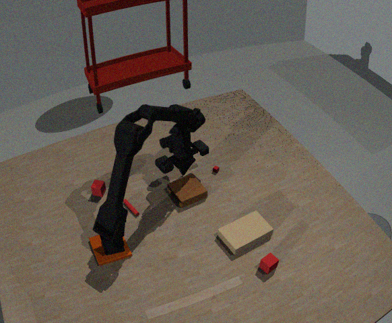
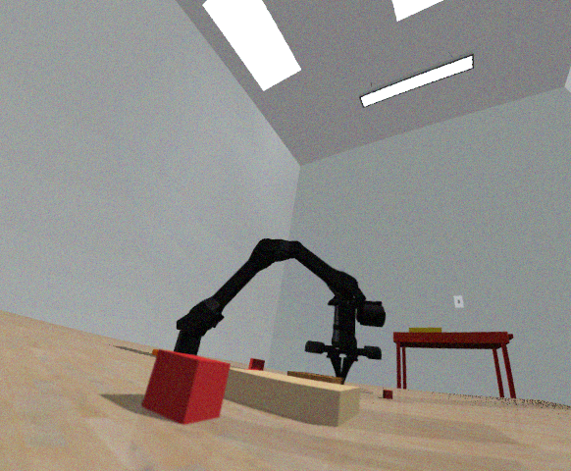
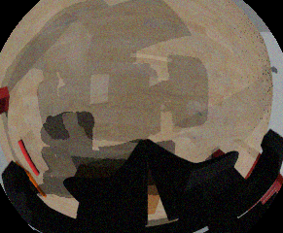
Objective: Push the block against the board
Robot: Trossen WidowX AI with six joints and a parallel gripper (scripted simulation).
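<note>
My gripper tip is 9 cm to the left of the brown square block, 2 cm past it and 1 cm below it. Round my gripper tip: tiny red cube (12 cm ahead, 2 cm to the right); then beige board (33 cm to the right, 8 cm ahead, 1 cm above); then red bar (22 cm behind, 9 cm to the right).
</note>
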